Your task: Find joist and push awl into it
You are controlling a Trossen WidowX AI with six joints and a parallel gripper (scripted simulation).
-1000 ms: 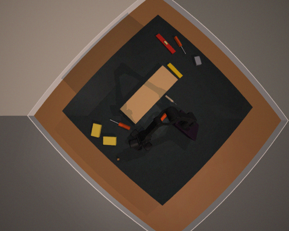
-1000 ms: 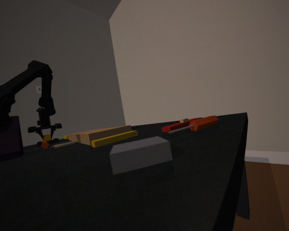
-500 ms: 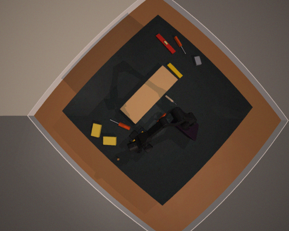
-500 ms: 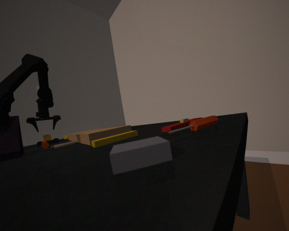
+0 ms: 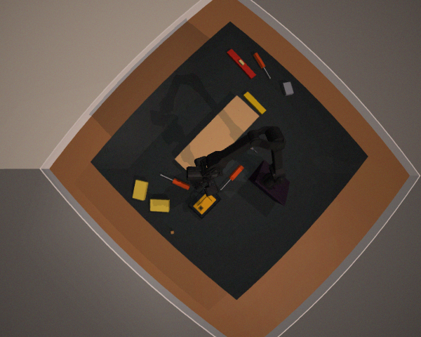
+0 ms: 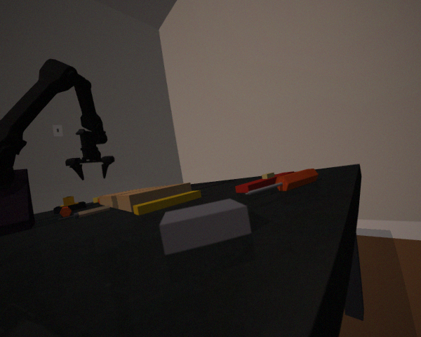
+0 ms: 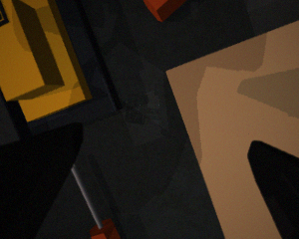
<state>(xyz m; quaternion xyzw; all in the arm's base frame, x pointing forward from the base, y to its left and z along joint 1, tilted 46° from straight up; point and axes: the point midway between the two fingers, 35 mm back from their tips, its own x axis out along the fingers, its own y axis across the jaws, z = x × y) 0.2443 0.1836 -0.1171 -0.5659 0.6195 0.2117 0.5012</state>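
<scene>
Right now the awl is 70 mm behind my gripper tip, 320 mm to the right of it and 110 mm below it. Also, from my gripper tip: yellow stud finder: 110 mm behind, 120 mm to the left, 70 mm below; then dark tray: 110 mm behind, 100 mm to the left, 110 mm below; then stud finder light: 110 mm behind, 130 mm to the left, 60 mm below.
</scene>
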